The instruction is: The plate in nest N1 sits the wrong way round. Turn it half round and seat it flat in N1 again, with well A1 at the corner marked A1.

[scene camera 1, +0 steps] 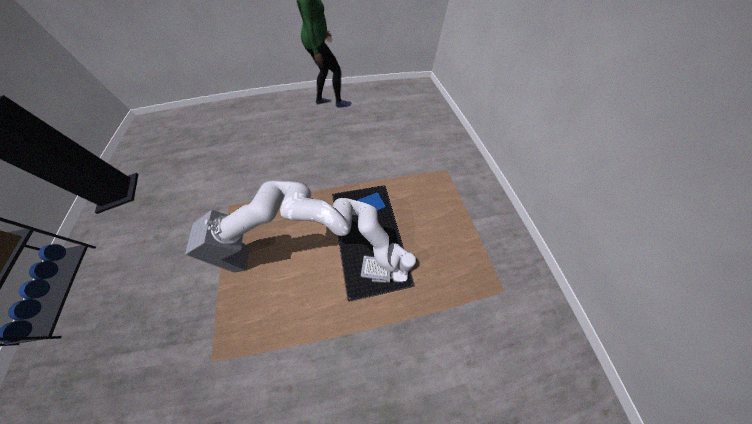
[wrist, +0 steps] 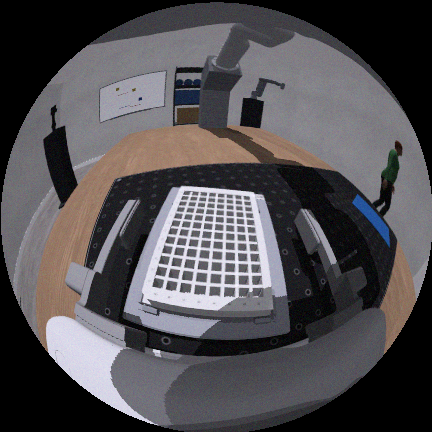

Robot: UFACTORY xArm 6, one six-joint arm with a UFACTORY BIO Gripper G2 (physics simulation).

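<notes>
The white plate (scene camera 1: 374,267) (wrist: 212,240), a grid of square wells, lies in the light grey nest (wrist: 175,324) on the black board. It looks level, with nest rim showing around it. A small mark shows at the nest's far right corner in the wrist view; it is too small to read, and I cannot tell which plate corner is A1. My gripper (scene camera 1: 383,268) (wrist: 219,225) is open and empty. In the wrist view its fingers stand wide apart to the left and right of the plate, clear of its sides. The arm hides part of the nest in the scene view.
The black perforated board (scene camera 1: 363,291) (wrist: 165,175) lies on the wooden table top (scene camera 1: 273,316) (wrist: 150,147). A blue rectangle (scene camera 1: 376,201) (wrist: 372,220) lies at the board's far end from the nest. A person in green (scene camera 1: 314,26) (wrist: 392,167) stands away from the table.
</notes>
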